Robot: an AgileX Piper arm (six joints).
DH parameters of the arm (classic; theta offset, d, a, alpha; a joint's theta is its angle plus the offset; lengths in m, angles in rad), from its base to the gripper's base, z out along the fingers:
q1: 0 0.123 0 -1.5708
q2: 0.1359 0 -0.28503 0
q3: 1.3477 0 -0.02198 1.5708
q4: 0 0.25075 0 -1.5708
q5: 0 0 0 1.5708
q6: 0 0.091 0 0
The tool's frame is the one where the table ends.
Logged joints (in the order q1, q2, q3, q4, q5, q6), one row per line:
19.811 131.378 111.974 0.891 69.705 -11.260
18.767 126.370 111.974 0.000 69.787 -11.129
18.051 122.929 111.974 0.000 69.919 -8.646
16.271 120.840 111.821 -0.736 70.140 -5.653
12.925 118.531 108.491 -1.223 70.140 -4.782
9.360 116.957 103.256 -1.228 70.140 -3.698
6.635 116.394 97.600 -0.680 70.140 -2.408
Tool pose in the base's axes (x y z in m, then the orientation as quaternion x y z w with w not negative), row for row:
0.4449 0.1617 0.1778 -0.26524 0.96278 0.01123 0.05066
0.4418 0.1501 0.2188 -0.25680 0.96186 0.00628 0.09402
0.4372 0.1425 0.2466 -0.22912 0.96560 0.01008 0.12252
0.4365 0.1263 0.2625 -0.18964 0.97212 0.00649 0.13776
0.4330 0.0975 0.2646 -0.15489 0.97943 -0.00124 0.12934
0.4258 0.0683 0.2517 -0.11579 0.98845 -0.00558 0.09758
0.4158 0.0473 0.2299 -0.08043 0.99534 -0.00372 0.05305
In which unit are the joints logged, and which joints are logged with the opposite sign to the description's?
The joints are logged in degrees. Opposite sign: q3.
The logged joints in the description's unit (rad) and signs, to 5 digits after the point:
0.34577 2.29298 -1.95431 0.01555 1.21658 -0.19652
0.32755 2.20557 -1.95431 0.00000 1.21801 -0.19424
0.31505 2.14552 -1.95431 0.00000 1.22032 -0.15090
0.28398 2.10906 -1.95164 -0.01285 1.22417 -0.09866
0.22558 2.06876 -1.89353 -0.02135 1.22417 -0.08346
0.16336 2.04128 -1.80216 -0.02143 1.22417 -0.06454
0.11580 2.03146 -1.70344 -0.01187 1.22417 -0.04203

